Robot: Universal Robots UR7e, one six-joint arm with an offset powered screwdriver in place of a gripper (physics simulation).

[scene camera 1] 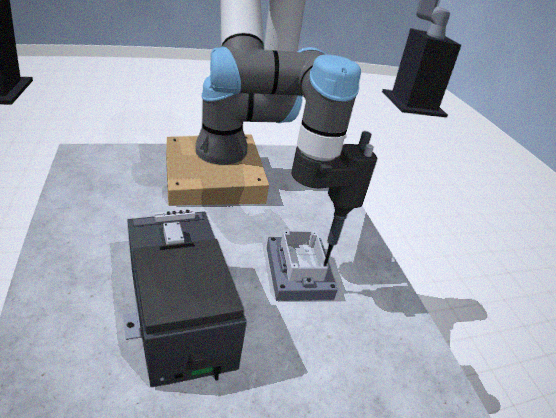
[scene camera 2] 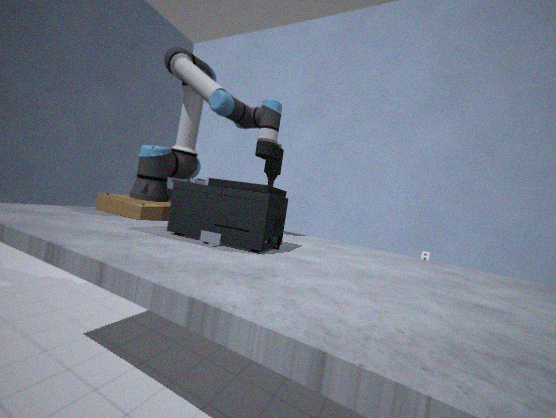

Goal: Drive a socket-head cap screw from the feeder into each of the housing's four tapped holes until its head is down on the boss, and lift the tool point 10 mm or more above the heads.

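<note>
My screwdriver's tip (scene camera 1: pixel 325 264) is at the near right corner of the white open-topped housing (scene camera 1: pixel 305 273). Whether it touches the boss or carries a screw is too small to tell. The housing sits in a dark grey fixture (scene camera 1: pixel 306 294). Small dark spots show at its corners; whether they are holes or screw heads cannot be told. The black feeder (scene camera 1: pixel 185 285) (scene camera 2: pixel 220 212) stands to the left, with several dark screw heads on a white rail (scene camera 1: pixel 175 217) at its back. In scene camera 2 the feeder hides the tip, the housing and the fixture; the screwdriver's body (scene camera 2: pixel 273 162) shows above it.
The arm's base stands on a wooden block (scene camera 1: pixel 217 195) (scene camera 2: pixel 132 206) at the back of the grey table (scene camera 1: pixel 350 380) (scene camera 2: pixel 320 280). A small white block (scene camera 1: pixel 173 232) sits on the feeder's back part. A black pedestal (scene camera 1: pixel 425 72) with another arm stands beyond the table.
</note>
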